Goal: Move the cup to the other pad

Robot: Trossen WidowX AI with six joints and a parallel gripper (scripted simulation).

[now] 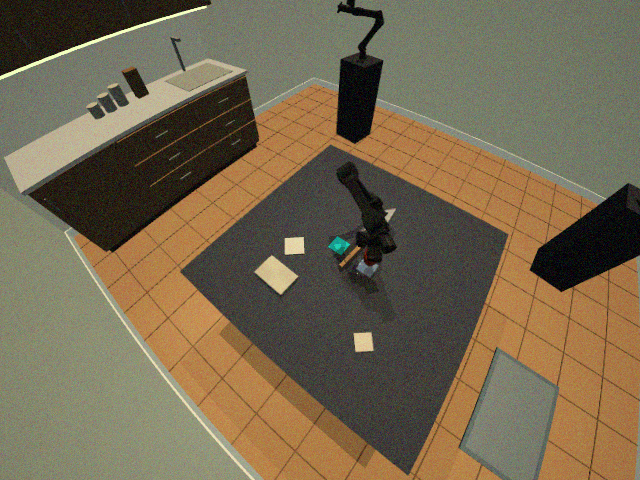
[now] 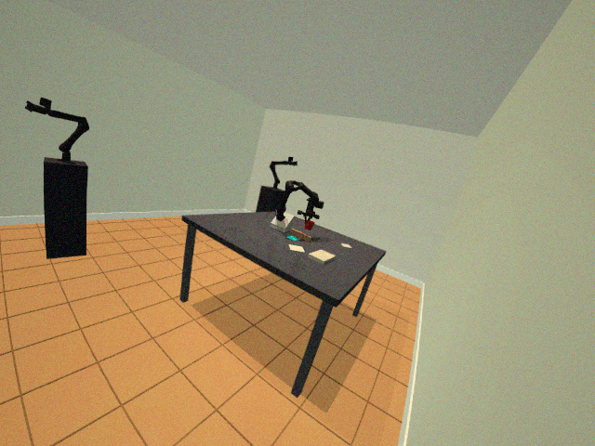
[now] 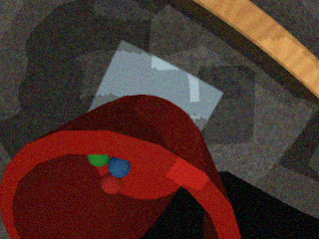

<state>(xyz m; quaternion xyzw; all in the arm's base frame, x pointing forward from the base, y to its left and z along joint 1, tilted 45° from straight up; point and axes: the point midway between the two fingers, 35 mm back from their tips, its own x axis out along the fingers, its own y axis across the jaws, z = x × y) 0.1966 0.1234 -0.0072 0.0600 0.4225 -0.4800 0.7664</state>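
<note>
The green marble lies 4 cm ahead of my gripper tip, 3 cm to the left of it and 2 cm below it. From my gripper tip the other things lie so: red cup 2 cm ahead, 2 cm to the left; light blue pad 2 cm ahead, 2 cm to the left, 11 cm below; blue marble 3 cm ahead, 3 cm to the left, 2 cm below.
</note>
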